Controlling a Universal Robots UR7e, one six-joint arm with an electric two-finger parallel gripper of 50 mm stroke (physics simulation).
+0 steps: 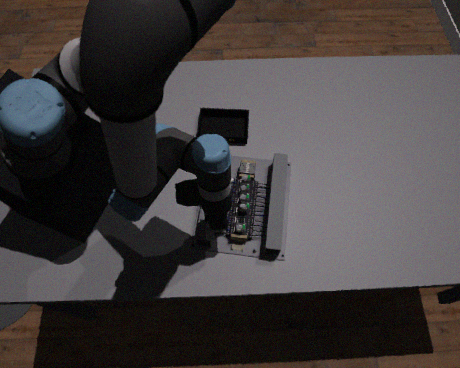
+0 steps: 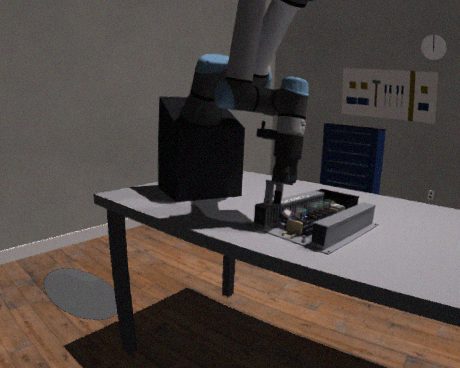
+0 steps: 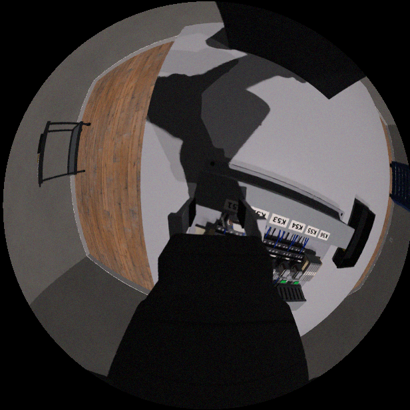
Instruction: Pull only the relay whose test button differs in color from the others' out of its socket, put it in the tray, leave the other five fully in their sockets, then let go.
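Frame: origin at the arm's base, x right, y down, z ahead, level; centimetres.
Seen in the pictures: gripper, fingertip midpoint: (image 1: 210, 229) (image 2: 272, 204); arm's base, origin of the base link: (image 1: 37, 148) (image 2: 201, 115).
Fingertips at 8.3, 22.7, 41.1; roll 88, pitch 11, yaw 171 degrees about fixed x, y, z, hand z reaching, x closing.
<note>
Offsets run from my fingertips to a thing's top centre, as dx, dy, dz. "pt": to the spot under its first point.
My gripper (image 1: 211, 233) (image 2: 274, 198) (image 3: 216, 207) is open and empty, its fingers spread over the K51 end of the labelled duct @(pt +2.4, +2.9, +0.5) (image 2: 267, 216) (image 3: 295, 216). A pale block (image 3: 236, 226), seemingly a relay out of its socket, lies beside the wires near the K51 label, partly hidden by a finger; its button colour cannot be told. Relays with green buttons stand in the socket row, one of them at the front end @(pt -1.0, -0.2, +8.3) (image 1: 240, 228) and another @(-7.9, -0.6, +8.6) (image 1: 244, 206) beyond a dark gap. The black tray @(pt -36.0, +3.2, +7.6) (image 1: 247, 129) (image 2: 353, 198) (image 3: 365, 227) stands past the row's far end.
A tall grey duct @(-11.2, +0.4, +18.0) (image 1: 276, 202) (image 2: 345, 226) runs along the other side of the relay row. Thin wires and end blocks @(+0.2, +2.7, +8.0) (image 1: 239, 237) (image 2: 294, 226) stand close to the relays. The panel's base plate @(pt +3.2, +6.5, +20.2) (image 2: 327, 250) lies on the table. The arm casts dark shadows near the gripper.
</note>
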